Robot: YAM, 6 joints.
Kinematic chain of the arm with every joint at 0, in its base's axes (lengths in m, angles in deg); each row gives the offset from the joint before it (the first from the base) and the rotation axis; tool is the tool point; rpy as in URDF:
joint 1: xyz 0 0 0.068 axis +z
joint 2: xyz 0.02 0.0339 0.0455 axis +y
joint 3: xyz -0.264 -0.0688 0 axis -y
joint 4: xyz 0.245 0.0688 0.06 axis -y
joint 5: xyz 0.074 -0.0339 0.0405 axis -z
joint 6: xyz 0.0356 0 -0.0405 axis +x
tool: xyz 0 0 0 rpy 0 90 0
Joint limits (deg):
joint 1: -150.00..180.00
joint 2: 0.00..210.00
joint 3: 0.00..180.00
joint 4: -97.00..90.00
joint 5: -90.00..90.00
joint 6: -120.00..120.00
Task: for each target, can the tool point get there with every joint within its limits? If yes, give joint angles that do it. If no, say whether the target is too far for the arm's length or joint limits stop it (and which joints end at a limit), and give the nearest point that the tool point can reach.
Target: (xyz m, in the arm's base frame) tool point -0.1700 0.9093 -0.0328
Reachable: no: too far | nearest point -0.1172 0.6270 0.0136 | short by 0.291 m
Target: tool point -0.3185 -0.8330 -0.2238
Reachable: no: too far | nearest point -0.2156 -0.5639 -0.1123 | short by 0.309 m
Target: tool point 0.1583 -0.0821 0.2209
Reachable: yes | joints -18.07 46.98 17.60 18.61 54.31 -6.55
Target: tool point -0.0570 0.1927 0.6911
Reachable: yes | joints 102.14 95.03 151.87 -10.62 -25.36 14.61
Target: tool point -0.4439 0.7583 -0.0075
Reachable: no: too far | nearest point -0.3232 0.5521 0.0262 | short by 0.241 m
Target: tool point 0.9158 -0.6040 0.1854
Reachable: no: too far | nearest point 0.5380 -0.3548 0.1552 | short by 0.454 m
